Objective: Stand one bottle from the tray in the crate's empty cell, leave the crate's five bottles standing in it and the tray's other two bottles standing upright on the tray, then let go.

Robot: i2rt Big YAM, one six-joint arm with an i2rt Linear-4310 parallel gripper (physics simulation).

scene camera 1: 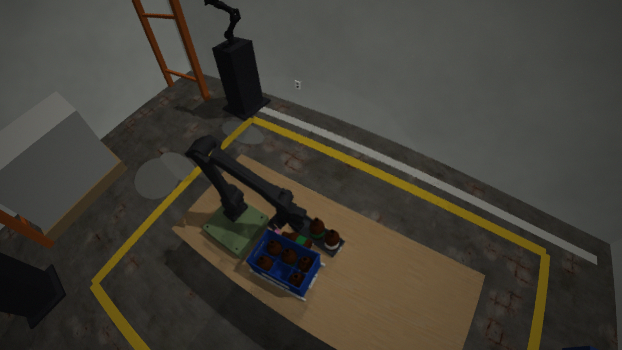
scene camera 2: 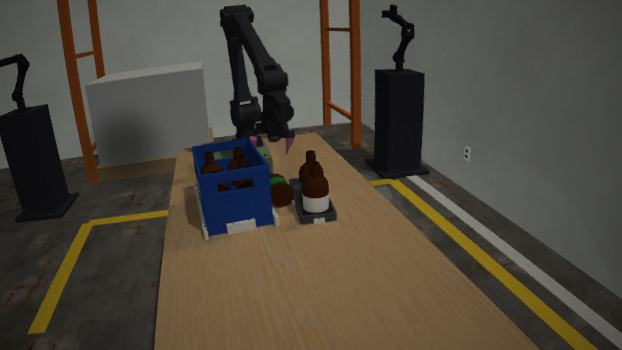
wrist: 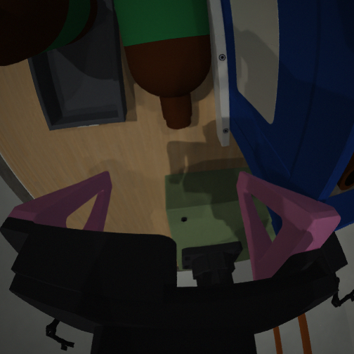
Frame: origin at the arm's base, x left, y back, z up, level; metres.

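Where they show: gripper, fingertip midpoint: [scene camera 1: 281,225] [scene camera 2: 271,154]; arm's base at its link origin: [scene camera 1: 235,210].
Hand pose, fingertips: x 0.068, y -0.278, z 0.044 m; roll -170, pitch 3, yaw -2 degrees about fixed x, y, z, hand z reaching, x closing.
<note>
Things, the pixels of their top centre, and the offset from my fingertips. "*": a spot on its surface instead. Level surfaces: height alone.
- blue crate at its top centre: [scene camera 2: 226,154] [scene camera 1: 282,257] dx -0.144, dy -0.128, dz +0.056 m
- dark tray at a spot on its surface: [scene camera 2: 325,218] * dx +0.108, dy -0.278, dz -0.107 m
- green-labelled bottle at its top centre: [scene camera 2: 275,175] [scene camera 1: 294,237] dx -0.002, dy -0.076, dz -0.045 m
- wooden table at its surface level: dz -0.119 m
The blue crate [scene camera 1: 314,274] [scene camera 2: 240,205] [wrist: 310,75] holds several upright brown bottles; its empty cell [scene camera 1: 281,270] is the middle one of the row away from the tray. The dark tray [scene camera 2: 325,218] [wrist: 85,100] bears two upright bottles, a white-labelled one [scene camera 1: 332,240] [scene camera 2: 315,187] and a green-labelled one [scene camera 1: 317,228] [wrist: 30,27]. Another green-labelled bottle [scene camera 1: 301,240] [scene camera 2: 281,193] [wrist: 167,60] lies on its side on the table between tray and crate, neck toward the arm's base. My gripper [scene camera 2: 271,145] [wrist: 173,178] is open and empty, above the table beyond that bottle's neck.
The green base plate [scene camera 1: 235,232] [wrist: 200,215] of the arm is beside the crate's end. White brackets [scene camera 2: 241,226] [wrist: 222,100] run along the crate's foot, close beside the lying bottle. The wooden table [scene camera 1: 390,270] [scene camera 2: 300,280] extends past crate and tray.
</note>
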